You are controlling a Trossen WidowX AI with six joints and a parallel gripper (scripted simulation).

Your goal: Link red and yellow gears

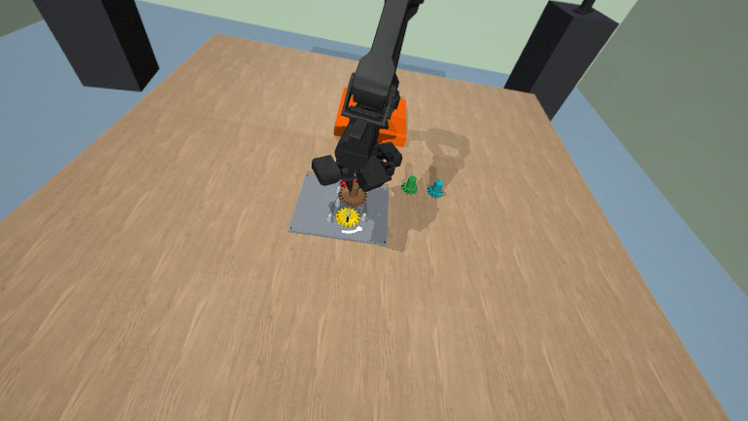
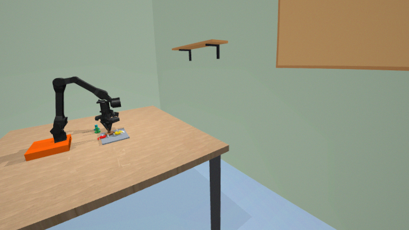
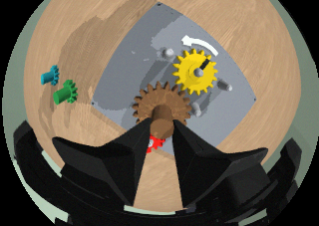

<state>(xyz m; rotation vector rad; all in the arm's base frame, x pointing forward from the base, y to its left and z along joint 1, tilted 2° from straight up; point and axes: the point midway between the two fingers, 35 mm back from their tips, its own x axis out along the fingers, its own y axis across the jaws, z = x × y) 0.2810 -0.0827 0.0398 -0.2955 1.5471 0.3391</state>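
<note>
Now: gripper tip 5 cm past the red gear, 1 cm to the left of it and 3 cm above it. From my gripper tip the other things lie so: brown gear (1 cm below); yellow gear (6 cm ahead, 1 cm to the right, 3 cm below); white arrow (9 cm ahead, 4 cm below).
</note>
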